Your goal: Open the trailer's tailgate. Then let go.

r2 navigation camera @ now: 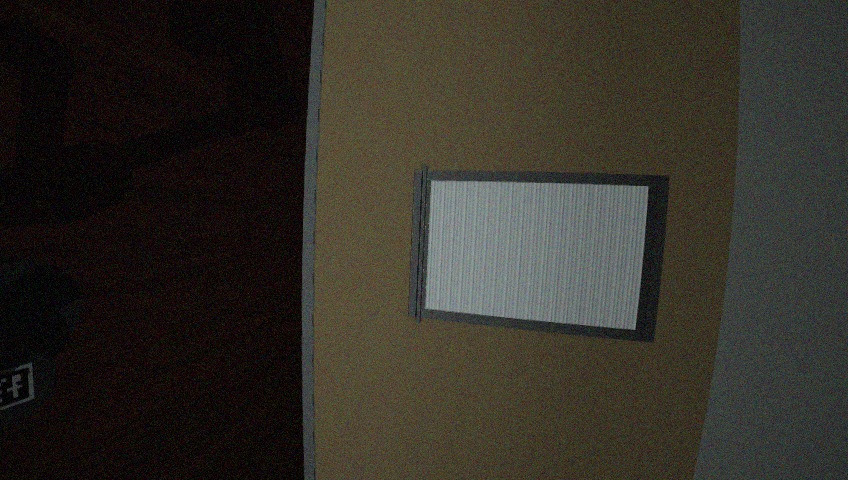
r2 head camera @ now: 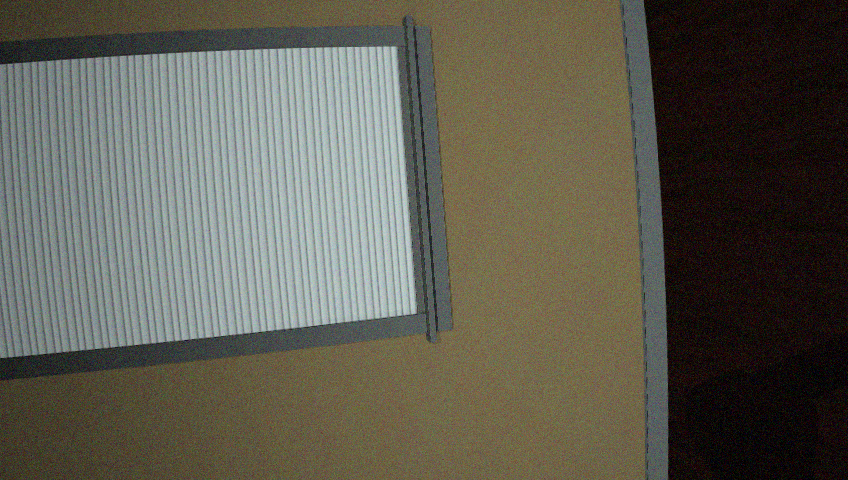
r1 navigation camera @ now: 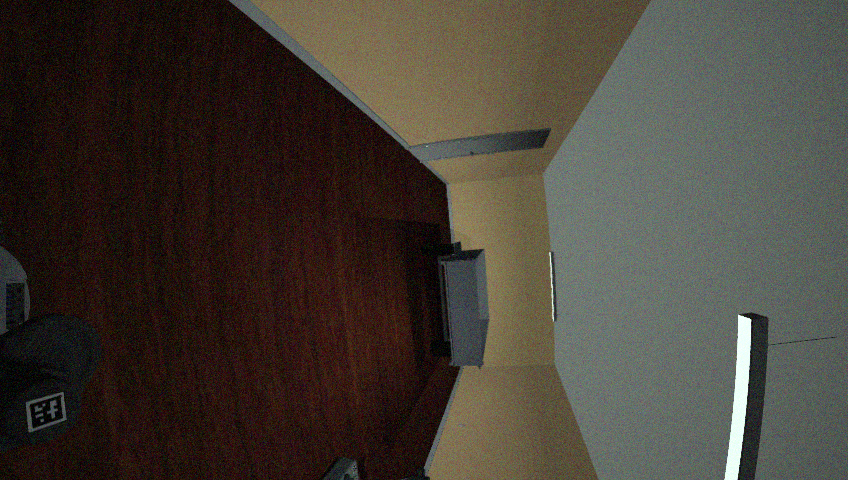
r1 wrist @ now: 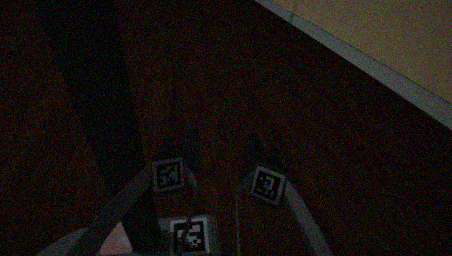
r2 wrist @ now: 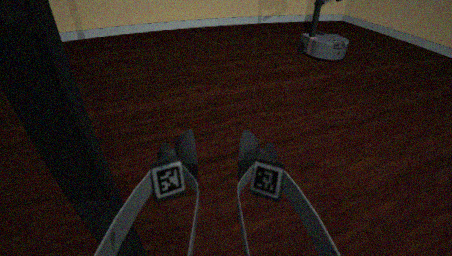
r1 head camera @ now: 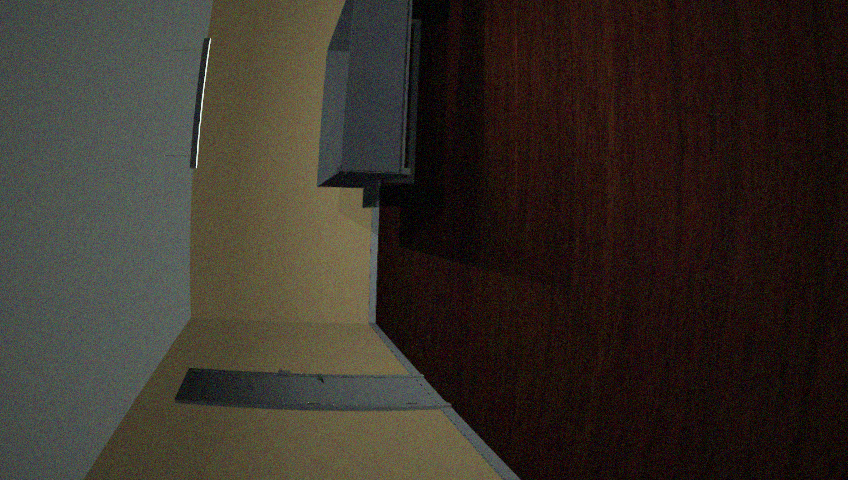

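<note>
The trailer, a long grey open-topped box, shows sideways in r1's tilted head view [r1 head camera: 376,107] and navigation view [r1 navigation camera: 462,297], far off by the end wall. I cannot tell which panel is its tailgate, nor whether it is open or closed. The trailer does not show in r2's views. r1's gripper [r1 wrist: 222,142] is open over the dark floor, with nothing between its fingers. r2's gripper [r2 wrist: 217,145] is also open and empty. Neither gripper is near the trailer.
A grey door [r1 head camera: 351,390] [r1 navigation camera: 487,143] stands in a side wall. A window with white blinds [r2 head camera: 208,196] [r2 navigation camera: 535,255] is in the wall before r2. Another robot's base [r2 wrist: 330,46] stands near a room corner. A skirting board [r1 wrist: 370,67] crosses r1's wrist view.
</note>
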